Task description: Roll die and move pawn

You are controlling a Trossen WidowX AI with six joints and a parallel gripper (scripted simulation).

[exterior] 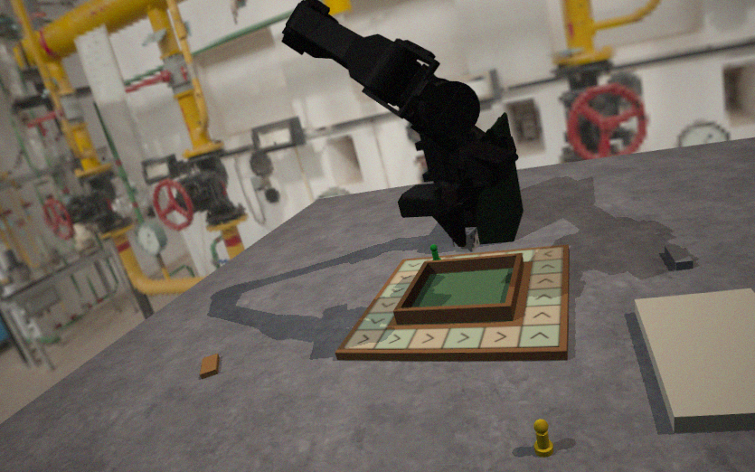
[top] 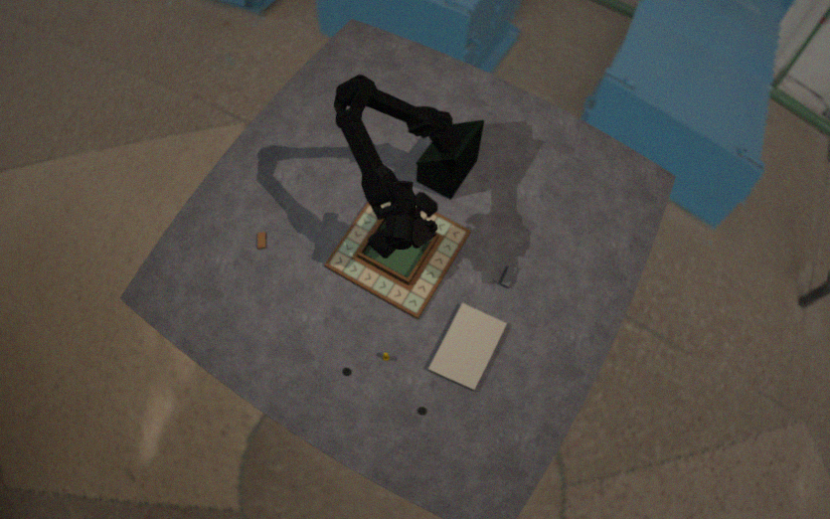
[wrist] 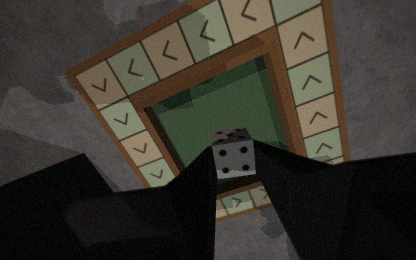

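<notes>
Now: the green pawn 120 mm behind my gripper tip, 90 mm to the right of it and 70 mm below it. Also, from my gripper tip: white die right at my gripper tip; yellow pawn 270 mm ahead, 110 mm to the left, 80 mm below; green dice tray 10 mm behind, 20 mm to the right, 90 mm below.
</notes>
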